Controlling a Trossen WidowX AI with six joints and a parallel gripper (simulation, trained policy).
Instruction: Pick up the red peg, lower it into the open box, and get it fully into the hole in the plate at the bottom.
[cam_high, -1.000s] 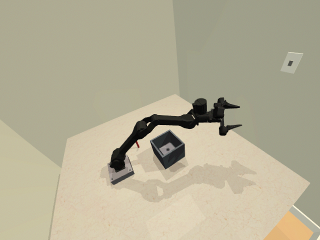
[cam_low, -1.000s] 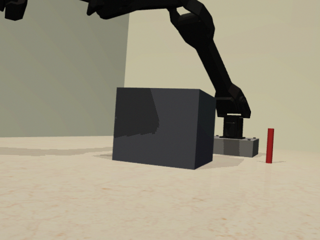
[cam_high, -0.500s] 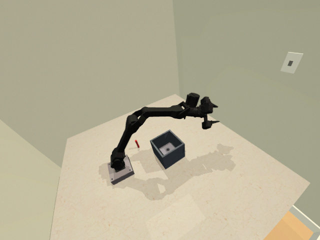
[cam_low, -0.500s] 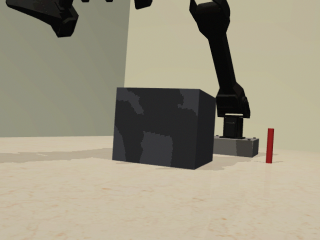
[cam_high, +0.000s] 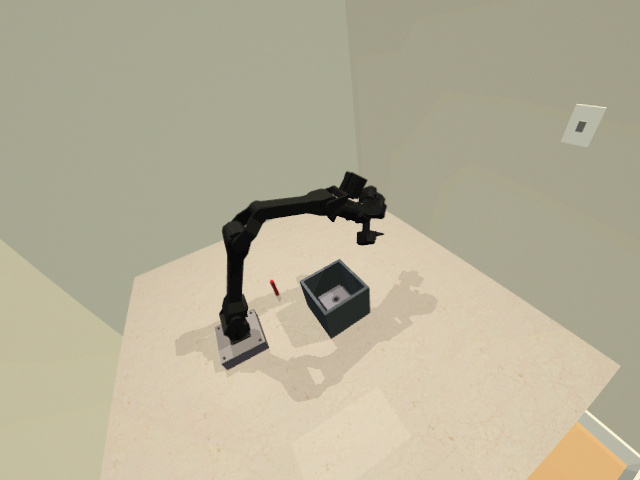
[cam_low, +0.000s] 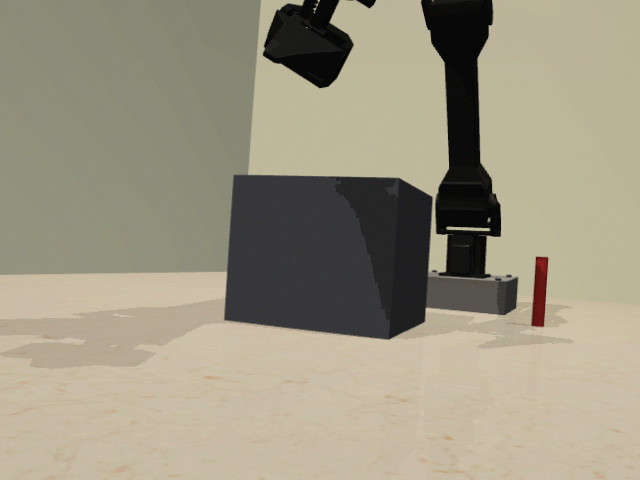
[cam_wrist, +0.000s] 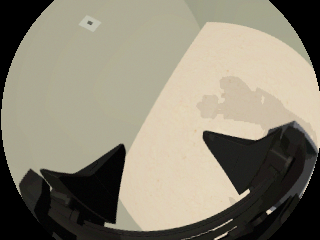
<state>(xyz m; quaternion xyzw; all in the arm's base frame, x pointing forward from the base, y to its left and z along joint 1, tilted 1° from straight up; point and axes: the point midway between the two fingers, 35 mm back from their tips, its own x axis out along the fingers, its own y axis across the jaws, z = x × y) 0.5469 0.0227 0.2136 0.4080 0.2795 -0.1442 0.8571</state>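
Now: gripper tip 420 mm past the red peg, 190 mm above it and 110 mm to the right of it. The rest, counted from my gripper tip: light grey plate 250 mm behind, 180 mm below, 80 mm to the right.
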